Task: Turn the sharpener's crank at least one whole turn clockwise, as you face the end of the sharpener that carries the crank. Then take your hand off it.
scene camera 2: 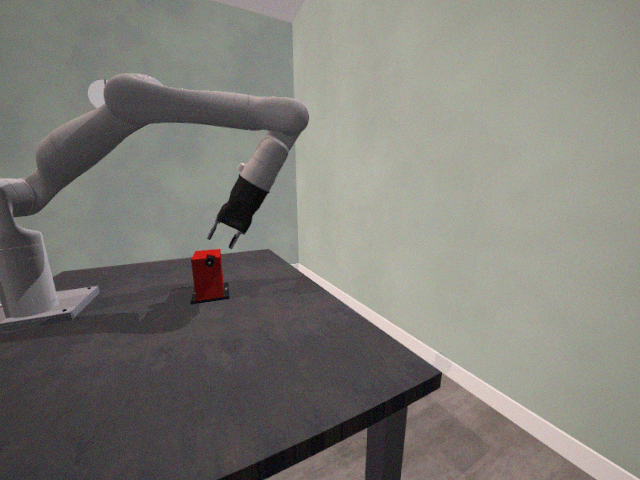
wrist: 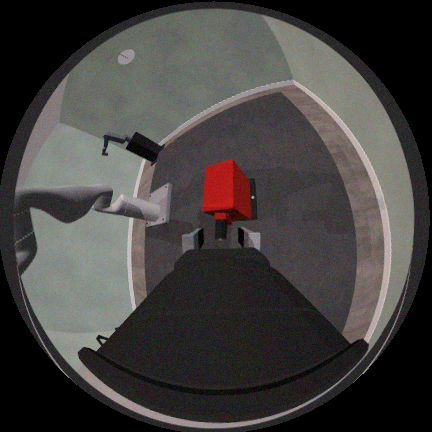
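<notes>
The red sharpener (scene camera 2: 207, 277) (wrist: 220, 188) stands upright on its dark base plate (scene camera 2: 225, 296) on the table. Its crank shows in the scene view as a dark knob (scene camera 2: 209, 260) near the top of the face toward the camera. In the wrist view the black handle (wrist: 221, 229) sticks out from a small red arm toward the gripper. My gripper (scene camera 2: 221, 241) (wrist: 220, 234) is open and empty. It is tilted and hangs above the sharpener, slightly to the right in the scene view, apart from the crank. In the wrist view the handle appears in line with the gap between the fingers.
The dark table (scene camera 2: 248, 372) (wrist: 300, 220) carries the arm's grey mounting plate (scene camera 2: 82, 299) (wrist: 166, 205) left of the sharpener. The table's right edge runs beside a pale green wall (scene camera 2: 465, 180). A black device (wrist: 144, 147) shows at the upper left of the wrist view.
</notes>
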